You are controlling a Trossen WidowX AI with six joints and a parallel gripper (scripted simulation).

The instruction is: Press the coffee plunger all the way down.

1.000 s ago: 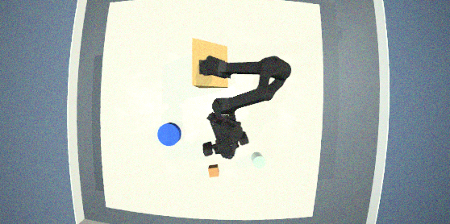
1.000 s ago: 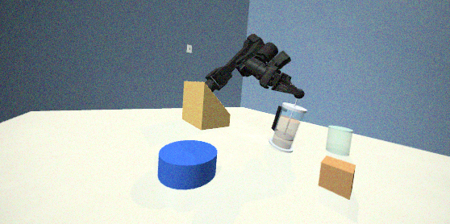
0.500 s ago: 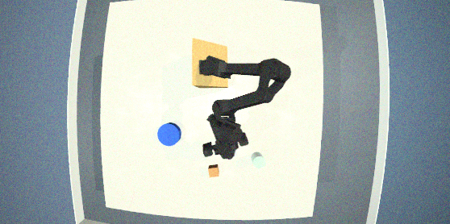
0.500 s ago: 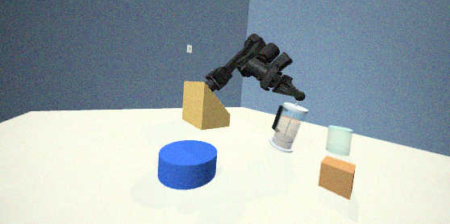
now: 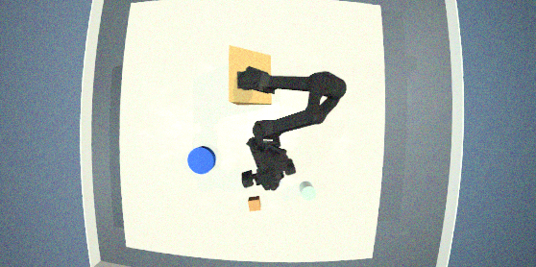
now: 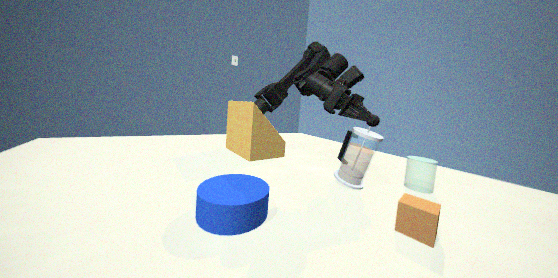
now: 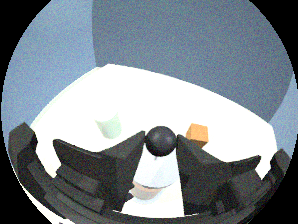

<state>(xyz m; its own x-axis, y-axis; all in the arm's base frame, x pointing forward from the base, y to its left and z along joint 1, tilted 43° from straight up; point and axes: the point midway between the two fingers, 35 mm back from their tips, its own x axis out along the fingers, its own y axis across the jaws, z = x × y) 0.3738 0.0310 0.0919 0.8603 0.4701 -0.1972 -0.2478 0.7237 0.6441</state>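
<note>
Right now my gripper tip is 80 mm above the coffee press and 40 mm past it.
</note>
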